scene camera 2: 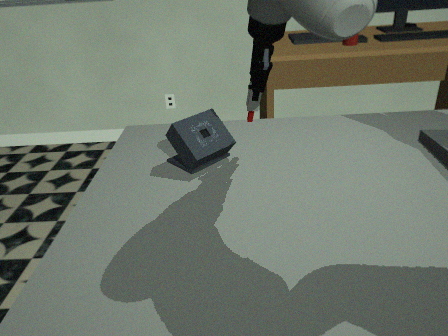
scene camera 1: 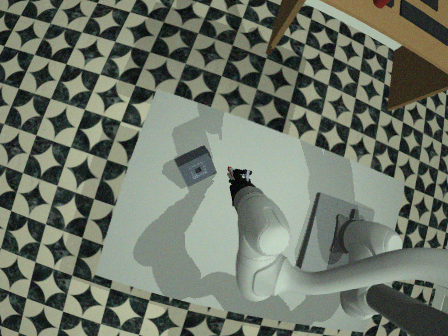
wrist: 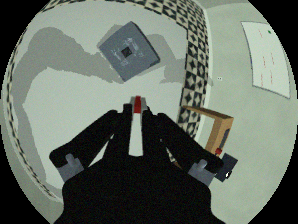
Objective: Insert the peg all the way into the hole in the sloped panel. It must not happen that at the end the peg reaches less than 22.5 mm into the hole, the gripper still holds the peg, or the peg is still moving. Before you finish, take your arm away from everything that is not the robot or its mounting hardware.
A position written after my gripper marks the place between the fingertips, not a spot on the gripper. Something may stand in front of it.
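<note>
You'd find my gripper (scene camera 2: pixel 252 107) in the scene view, and then there's the wrist view, which has the gripper (wrist: pixel 137 103) too.
</note>
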